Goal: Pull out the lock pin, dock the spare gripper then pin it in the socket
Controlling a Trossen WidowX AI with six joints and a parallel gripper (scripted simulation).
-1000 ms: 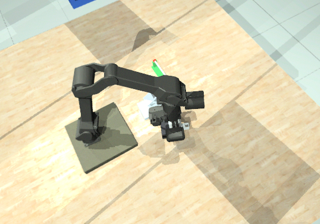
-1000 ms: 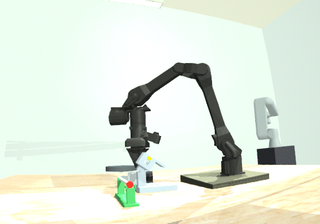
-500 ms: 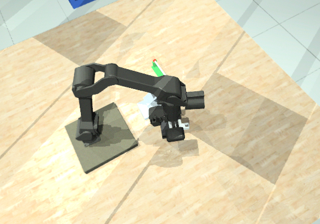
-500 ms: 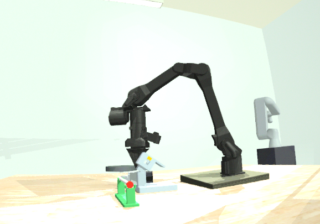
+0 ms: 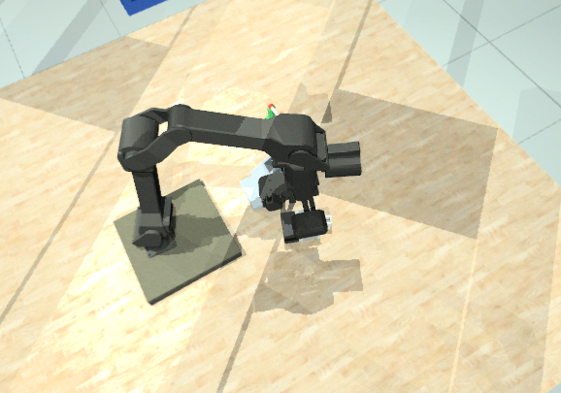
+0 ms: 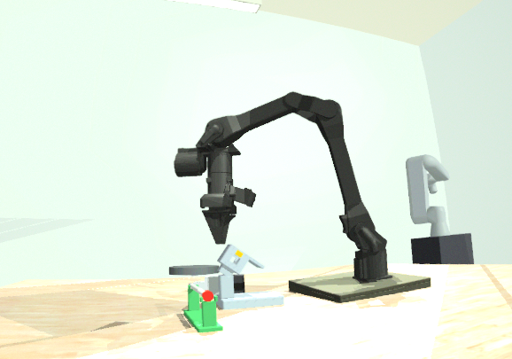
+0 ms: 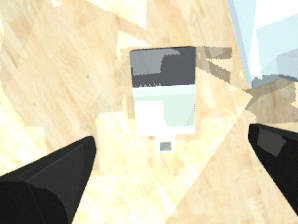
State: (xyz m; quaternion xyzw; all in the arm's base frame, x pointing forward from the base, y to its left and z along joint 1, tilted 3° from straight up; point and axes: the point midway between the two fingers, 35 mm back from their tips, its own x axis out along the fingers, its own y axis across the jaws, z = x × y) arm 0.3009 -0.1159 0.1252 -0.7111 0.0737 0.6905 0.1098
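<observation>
Now: the spare gripper 90 mm below my gripper tip and 10 mm ahead of it. Round my gripper tip: green cradle: 250 mm to the left, 90 mm below, 70 mm ahead; then mount: 130 mm to the left, 60 mm below, 10 mm behind.
</observation>
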